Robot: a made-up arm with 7 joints. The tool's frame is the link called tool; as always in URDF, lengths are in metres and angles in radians. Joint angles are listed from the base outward. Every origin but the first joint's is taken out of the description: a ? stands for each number. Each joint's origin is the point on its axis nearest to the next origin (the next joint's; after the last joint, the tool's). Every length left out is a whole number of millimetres.
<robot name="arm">
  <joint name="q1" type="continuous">
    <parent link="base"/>
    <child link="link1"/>
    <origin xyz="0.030 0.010 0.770" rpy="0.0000 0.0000 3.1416"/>
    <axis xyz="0 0 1"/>
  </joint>
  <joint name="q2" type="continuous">
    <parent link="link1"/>
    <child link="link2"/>
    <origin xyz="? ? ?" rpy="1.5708 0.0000 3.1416"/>
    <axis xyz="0 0 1"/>
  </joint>
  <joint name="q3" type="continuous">
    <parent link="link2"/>
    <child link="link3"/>
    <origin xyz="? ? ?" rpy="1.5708 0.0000 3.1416"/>
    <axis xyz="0 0 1"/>
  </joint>
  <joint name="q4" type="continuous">
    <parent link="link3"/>
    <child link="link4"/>
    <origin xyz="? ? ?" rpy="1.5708 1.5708 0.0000"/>
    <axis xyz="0 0 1"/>
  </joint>
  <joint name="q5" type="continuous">
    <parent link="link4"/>
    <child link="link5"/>
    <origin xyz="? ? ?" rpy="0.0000 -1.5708 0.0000"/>
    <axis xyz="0 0 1"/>
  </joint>
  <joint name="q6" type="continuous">
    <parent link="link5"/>
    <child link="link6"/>
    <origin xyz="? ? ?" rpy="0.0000 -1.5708 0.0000"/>
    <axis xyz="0 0 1"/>
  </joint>
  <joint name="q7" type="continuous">
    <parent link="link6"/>
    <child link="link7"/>
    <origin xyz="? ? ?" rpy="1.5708 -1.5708 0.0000"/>
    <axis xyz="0 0 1"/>
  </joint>
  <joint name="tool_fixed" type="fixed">
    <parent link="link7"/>
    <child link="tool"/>
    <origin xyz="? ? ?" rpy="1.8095 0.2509 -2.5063"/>
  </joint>
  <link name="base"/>
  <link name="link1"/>
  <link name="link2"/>
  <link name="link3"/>
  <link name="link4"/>
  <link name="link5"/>
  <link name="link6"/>
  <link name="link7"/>
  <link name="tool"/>
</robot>
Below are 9 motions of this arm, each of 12 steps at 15 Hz.
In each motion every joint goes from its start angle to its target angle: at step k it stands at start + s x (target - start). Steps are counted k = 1, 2, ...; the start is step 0. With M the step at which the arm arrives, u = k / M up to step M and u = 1 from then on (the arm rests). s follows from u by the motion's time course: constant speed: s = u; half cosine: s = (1 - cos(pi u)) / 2; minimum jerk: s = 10 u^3 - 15 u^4 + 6 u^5.
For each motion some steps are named. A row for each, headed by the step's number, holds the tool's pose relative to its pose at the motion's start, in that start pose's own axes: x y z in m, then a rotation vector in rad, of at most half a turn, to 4 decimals.
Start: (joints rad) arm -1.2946 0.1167 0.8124 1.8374 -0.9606 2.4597 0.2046
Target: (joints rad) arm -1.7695 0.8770 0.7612 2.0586 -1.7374 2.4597 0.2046
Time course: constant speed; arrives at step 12
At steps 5, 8, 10, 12:
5: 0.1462 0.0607 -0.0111 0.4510 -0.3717 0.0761
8: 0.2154 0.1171 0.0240 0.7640 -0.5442 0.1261
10: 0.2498 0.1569 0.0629 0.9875 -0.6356 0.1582
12: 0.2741 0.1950 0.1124 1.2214 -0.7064 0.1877

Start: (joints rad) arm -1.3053 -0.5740 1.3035 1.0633 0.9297 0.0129 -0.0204
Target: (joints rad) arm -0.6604 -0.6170 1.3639 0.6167 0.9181 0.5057 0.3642
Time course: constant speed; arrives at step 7
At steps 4, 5, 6, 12:
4: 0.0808 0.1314 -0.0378 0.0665 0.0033 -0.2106
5: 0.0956 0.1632 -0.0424 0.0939 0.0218 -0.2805
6: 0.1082 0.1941 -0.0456 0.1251 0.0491 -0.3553
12: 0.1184 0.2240 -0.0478 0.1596 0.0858 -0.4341

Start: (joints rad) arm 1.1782 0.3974 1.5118 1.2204 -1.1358 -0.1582 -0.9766
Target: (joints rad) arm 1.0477 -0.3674 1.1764 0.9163 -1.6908 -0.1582 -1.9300
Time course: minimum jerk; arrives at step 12
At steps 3, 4, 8, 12:
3: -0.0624 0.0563 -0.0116 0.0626 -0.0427 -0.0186
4: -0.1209 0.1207 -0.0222 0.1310 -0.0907 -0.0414
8: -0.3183 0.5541 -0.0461 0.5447 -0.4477 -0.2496
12: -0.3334 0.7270 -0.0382 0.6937 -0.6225 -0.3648

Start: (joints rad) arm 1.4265 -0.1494 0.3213 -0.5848 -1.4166 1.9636 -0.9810
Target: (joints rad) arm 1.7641 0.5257 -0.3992 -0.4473 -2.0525 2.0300 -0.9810
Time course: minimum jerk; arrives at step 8
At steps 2, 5, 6, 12:
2: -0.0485 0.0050 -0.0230 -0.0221 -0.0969 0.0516
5: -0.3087 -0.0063 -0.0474 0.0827 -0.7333 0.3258
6: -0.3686 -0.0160 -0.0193 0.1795 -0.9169 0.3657
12: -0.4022 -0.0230 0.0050 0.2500 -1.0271 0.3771

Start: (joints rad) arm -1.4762 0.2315 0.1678 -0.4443 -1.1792 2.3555 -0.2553
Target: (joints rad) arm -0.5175 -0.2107 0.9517 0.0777 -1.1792 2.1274 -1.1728
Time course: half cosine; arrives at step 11
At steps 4, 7, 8, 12:
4: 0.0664 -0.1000 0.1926 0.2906 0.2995 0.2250
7: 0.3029 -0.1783 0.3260 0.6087 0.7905 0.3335
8: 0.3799 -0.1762 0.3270 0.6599 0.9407 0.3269
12: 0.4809 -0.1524 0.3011 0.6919 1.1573 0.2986

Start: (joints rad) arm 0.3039 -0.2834 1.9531 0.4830 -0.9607 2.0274 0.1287
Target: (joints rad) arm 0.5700 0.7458 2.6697 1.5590 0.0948 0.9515 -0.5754
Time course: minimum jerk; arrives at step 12
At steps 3, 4, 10, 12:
3: 0.0913 0.0725 0.0547 0.1267 0.1687 -0.0729
4: 0.2048 0.1307 0.1128 0.2974 0.3180 -0.1701
10: 1.1400 -0.2815 0.3913 2.0819 0.3006 -1.4078
12: 1.1610 -0.3346 0.3929 2.1720 0.2490 -1.4749

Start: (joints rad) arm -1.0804 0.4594 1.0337 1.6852 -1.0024 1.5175 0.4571
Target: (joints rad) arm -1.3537 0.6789 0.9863 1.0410 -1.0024 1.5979 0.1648
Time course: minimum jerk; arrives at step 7
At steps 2, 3, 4, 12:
2: 0.0173 -0.0194 -0.0341 -0.0829 -0.0851 0.0499
3: 0.0533 -0.0503 -0.0799 -0.2035 -0.2255 0.1304
4: 0.1105 -0.0852 -0.1217 -0.3356 -0.4044 0.2293
12: 0.2129 -0.1233 -0.1542 -0.5021 -0.6726 0.3682

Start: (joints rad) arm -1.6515 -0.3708 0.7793 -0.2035 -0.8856 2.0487 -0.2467
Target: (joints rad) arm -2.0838 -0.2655 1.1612 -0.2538 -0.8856 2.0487 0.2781
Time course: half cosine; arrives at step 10
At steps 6, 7, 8, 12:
6: -0.0538 -0.0130 -0.1274 -0.1937 0.2339 -0.0264
7: -0.0584 -0.0153 -0.1547 -0.2366 0.2828 -0.0429
8: -0.0604 -0.0168 -0.1761 -0.2704 0.3216 -0.0587
12: -0.0610 -0.0180 -0.1943 -0.2993 0.3551 -0.0742

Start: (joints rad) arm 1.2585 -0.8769 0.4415 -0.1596 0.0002 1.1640 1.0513
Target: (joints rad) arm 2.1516 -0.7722 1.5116 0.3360 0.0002 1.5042 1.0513
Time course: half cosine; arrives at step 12
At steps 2, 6, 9, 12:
2: -0.0354 0.0145 0.0258 0.0408 0.1139 0.0064
6: -0.2303 0.0556 0.2971 0.2927 0.8579 0.1152
9: -0.2699 -0.0075 0.5949 0.4752 1.4684 0.2831
12: -0.2426 -0.0581 0.7108 0.5412 1.7206 0.3723

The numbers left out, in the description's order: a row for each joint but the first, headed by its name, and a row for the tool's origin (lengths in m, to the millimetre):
q2: 0.030 0.100 0.000
q3: 0.000 0.590 0.000
q4: -0.030 -0.090 0.000
q5: -0.420 0.020 0.000
q6: -0.080 -0.010 0.000
q7: 0.080 -0.020 0.000
tool: 0.010 -0.020 0.000

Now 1 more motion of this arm.
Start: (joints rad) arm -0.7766 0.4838 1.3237 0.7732 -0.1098 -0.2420 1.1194
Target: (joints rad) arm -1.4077 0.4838 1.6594 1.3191 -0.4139 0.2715 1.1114
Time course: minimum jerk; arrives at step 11
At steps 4, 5, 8, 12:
4: 0.0229 0.1175 -0.0038 -0.1392 0.0006 0.0623
5: 0.0294 0.1903 -0.0139 -0.2186 -0.0087 0.1060
8: 0.0135 0.3914 -0.0704 -0.4032 -0.0685 0.2561
12: -0.0005 0.4441 -0.0921 -0.4404 -0.0919 0.3047

